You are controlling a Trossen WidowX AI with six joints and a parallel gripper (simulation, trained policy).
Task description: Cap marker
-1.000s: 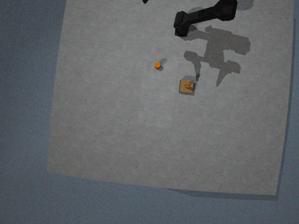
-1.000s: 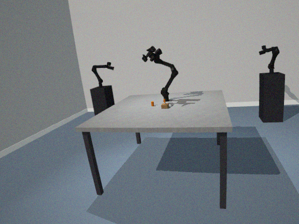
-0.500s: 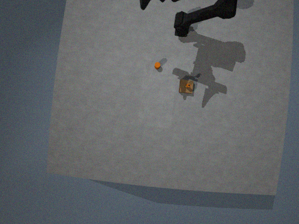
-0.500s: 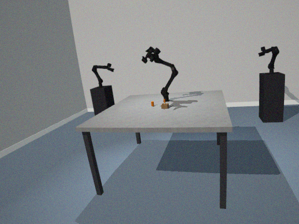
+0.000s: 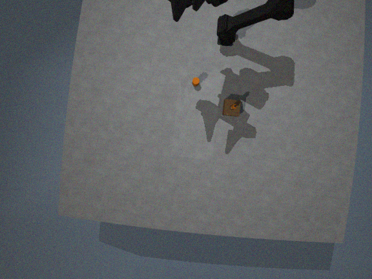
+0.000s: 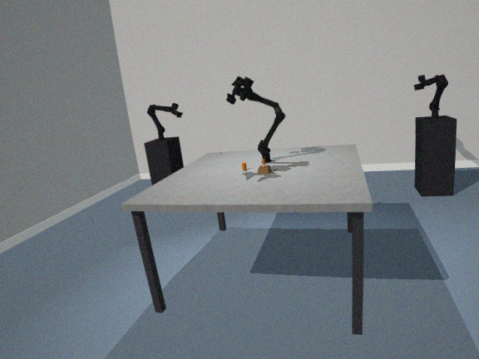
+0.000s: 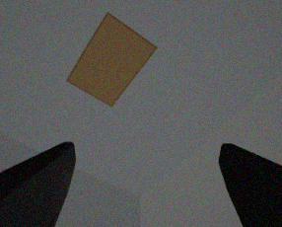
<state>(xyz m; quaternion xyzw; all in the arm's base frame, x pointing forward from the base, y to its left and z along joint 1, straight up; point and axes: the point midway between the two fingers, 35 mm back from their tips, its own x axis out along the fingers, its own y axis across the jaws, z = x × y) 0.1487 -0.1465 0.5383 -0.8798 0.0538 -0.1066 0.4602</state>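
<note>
Right now the orange cap is 52 cm below my gripper tip, 5 cm to the left of it and 3 cm ahead of it. The rest, counted from my gripper tip: tan holder block: 52 cm below, 21 cm to the left, 12 cm ahead; orange marker: 47 cm below, 21 cm to the left, 12 cm ahead.
</note>
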